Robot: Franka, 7 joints.
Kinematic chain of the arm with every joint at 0, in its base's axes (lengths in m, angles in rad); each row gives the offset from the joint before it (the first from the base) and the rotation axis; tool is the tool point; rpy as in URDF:
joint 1: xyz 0 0 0.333 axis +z
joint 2: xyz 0 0 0 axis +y
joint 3: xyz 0 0 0.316 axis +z
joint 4: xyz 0.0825 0 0 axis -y
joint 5: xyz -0.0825 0 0.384 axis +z
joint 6: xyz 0 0 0 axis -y
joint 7: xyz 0.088 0 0 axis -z
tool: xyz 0 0 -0.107 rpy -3.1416 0 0
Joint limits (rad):
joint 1: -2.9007..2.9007
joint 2: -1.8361..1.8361
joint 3: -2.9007..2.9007
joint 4: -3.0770..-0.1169
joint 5: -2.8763..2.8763
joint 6: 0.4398..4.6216
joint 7: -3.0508..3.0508
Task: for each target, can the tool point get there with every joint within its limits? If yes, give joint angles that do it. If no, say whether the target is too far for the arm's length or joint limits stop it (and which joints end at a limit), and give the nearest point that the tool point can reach.
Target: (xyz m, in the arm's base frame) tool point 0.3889 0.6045 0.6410
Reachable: yes | joints -1.2603 -0.8995 1.6489 -1.2636 -0.1545 2.4272 -1.1526
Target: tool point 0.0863 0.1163 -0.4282
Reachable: no: joint limits stop it (at a limit: joint 2) | nearest point 0.0975 0.1314 -0.3471 | short by 0.083 m
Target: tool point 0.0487 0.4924 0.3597
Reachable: yes | joints -2.3586 -0.2173 -2.2063 -2.4448 0.9221 3.8454 -2.5355
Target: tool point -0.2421 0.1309 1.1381
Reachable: yes | joints 0.2877 -0.0542 2.2907 -0.4392 -0.6698 2.2847 2.1968
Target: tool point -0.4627 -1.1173 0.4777
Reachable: no: too far | nearest point -0.3259 -0.7870 0.4349 | short by 0.360 m
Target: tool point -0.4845 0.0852 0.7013
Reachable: yes | joints -2.1139 0.1747 -1.0383 -1.5917 1.5508 4.1452 0.6534
